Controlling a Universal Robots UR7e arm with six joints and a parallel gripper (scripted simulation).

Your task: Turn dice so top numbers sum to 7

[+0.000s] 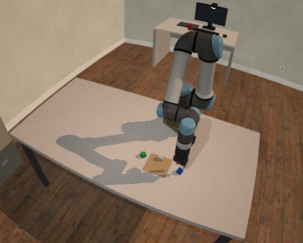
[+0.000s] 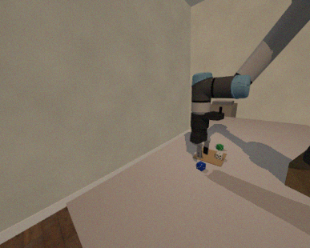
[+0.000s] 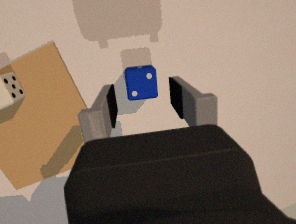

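The blue die lies 70 mm below my hand. The rest, counted from my hand: white die: 60 mm behind, 130 mm to the right, 70 mm below; then green die: 40 mm behind, 240 mm to the right, 70 mm below; then tan mat: 10 mm behind, 140 mm to the right, 90 mm below.
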